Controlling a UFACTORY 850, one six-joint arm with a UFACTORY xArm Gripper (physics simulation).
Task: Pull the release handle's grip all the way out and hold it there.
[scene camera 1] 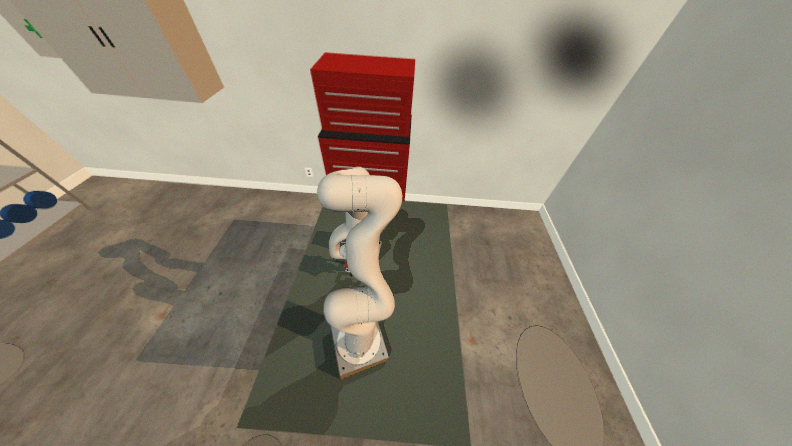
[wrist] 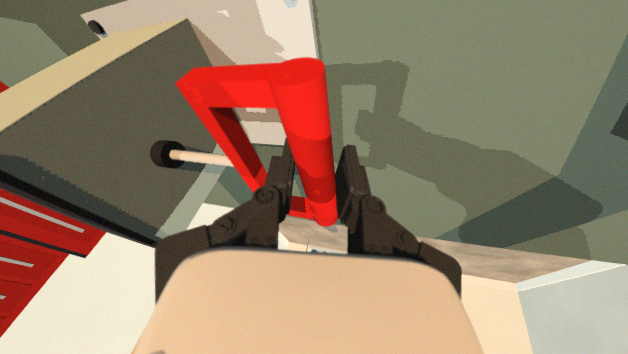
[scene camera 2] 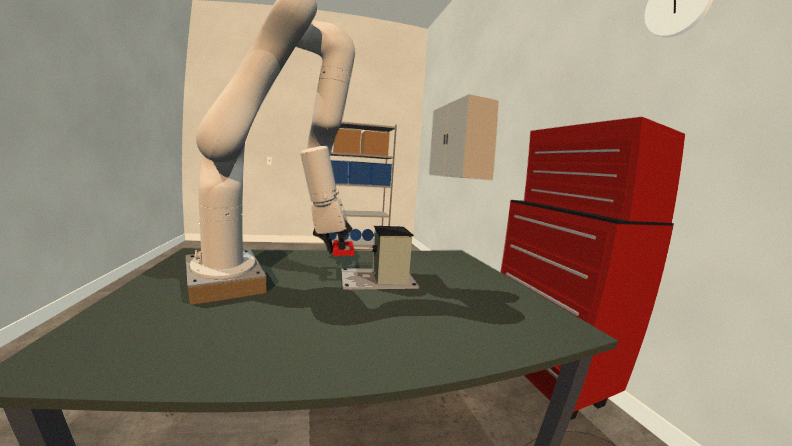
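Note:
The red release handle's grip (scene camera 2: pixel 343 254) (wrist: pixel 305 115) is a frame with a round outer bar. It stands off the beige housing (scene camera 2: pixel 393 257) (wrist: pixel 115 115) on a thin pale rod (wrist: pixel 200 157) that comes out of a black collar (wrist: pixel 166 153). A length of rod shows between collar and grip. My gripper (wrist: pixel 317 158) is shut on the grip's round bar, with one black finger inside the frame and one outside. In the scene camera 2 view my gripper (scene camera 2: pixel 338 246) is above the table, left of the housing. In the scene camera 1 view the arm mostly hides the grip (scene camera 1: pixel 347 267).
The housing stands on a pale base plate (scene camera 2: pixel 357 282) bolted to the green table (scene camera 2: pixel 277 354). The arm's base block (scene camera 2: pixel 227 289) is on the table at the left. A red tool cabinet (scene camera 1: pixel 363 83) (scene camera 2: pixel 581 166) stands beyond the table, and a shelf unit (scene camera 2: pixel 394 144) stands behind.

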